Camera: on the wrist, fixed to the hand. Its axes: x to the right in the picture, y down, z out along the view.
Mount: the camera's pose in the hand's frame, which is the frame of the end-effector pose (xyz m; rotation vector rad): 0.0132 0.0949 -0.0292 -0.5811 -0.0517 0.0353
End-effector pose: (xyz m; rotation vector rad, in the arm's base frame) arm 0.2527 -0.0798 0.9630 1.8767 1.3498 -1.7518
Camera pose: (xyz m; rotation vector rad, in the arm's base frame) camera 0.3400 -0.1048 0.9208 1.5061 1.5757 -1.1980
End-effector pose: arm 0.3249 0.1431 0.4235 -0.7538 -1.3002 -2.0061
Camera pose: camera 0.3845 0.0831 0.4772 -1.0825 -0.7119 -2.3717
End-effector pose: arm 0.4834 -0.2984 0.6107 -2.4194 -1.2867 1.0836
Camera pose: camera 0.5687 -0.3407 0.5795 2.3123 1.4563 -0.7106
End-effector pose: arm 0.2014 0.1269 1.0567 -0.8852 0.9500 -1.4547
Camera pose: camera 0.2105 0.1117 0.9581 -1.3082 1.3724 -1.1282
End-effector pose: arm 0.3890 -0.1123 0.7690 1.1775 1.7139 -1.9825
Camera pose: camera 0.4552 -0.1068 0.6940 0.9249 2.0237 -1.3290
